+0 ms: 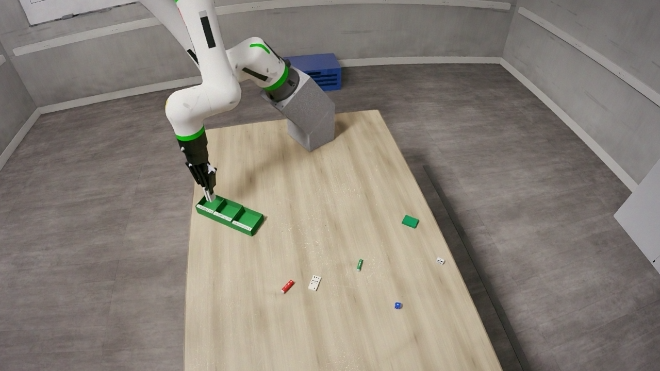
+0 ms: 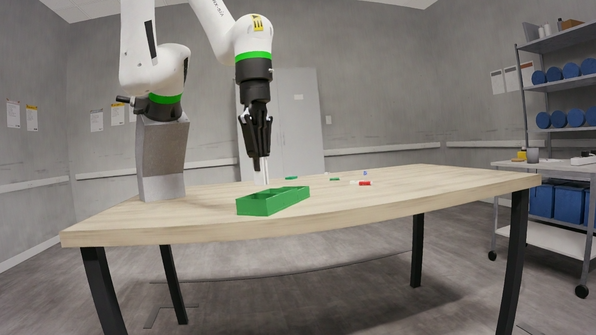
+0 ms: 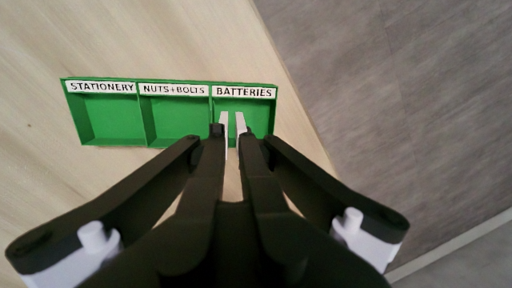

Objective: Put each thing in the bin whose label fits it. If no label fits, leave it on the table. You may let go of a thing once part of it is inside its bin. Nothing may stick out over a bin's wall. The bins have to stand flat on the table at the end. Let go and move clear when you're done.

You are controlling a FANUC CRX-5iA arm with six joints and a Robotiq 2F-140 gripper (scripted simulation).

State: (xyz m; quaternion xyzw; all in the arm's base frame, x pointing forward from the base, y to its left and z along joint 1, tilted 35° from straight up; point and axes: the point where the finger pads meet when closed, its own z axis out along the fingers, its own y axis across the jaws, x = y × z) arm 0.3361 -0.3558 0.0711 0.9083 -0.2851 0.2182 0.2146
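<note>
The green three-compartment bin is 4 cm ahead of my hand, 5 cm to the left of it and 8 cm below it. Round my hand: white domino (39 cm ahead, 29 cm to the left, 9 cm below); then green battery (36 cm ahead, 45 cm to the left, 9 cm below); then red stick-like piece (38 cm ahead, 20 cm to the left, 9 cm below).
</note>
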